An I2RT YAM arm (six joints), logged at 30 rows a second.
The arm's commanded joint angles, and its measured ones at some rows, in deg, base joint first. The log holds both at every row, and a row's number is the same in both.
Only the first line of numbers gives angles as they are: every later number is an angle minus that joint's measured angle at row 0.
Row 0, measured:
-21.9 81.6 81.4 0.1 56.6 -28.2
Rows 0 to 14, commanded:
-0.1 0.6 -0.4 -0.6 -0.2 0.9
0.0 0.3 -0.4 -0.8 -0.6 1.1
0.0 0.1 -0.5 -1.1 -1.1 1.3
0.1 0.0 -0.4 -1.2 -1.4 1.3
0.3 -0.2 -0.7 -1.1 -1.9 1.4
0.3 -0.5 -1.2 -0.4 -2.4 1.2
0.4 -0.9 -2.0 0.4 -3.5 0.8
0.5 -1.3 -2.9 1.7 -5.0 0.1
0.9 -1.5 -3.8 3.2 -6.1 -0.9
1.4 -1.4 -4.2 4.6 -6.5 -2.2
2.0 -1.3 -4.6 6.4 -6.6 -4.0
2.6 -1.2 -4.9 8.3 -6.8 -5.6
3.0 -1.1 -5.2 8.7 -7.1 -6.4
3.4 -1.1 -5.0 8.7 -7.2 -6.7
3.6 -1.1 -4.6 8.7 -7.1 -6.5
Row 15, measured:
2.6 -0.4 -5.2 4.2 -5.3 -4.0
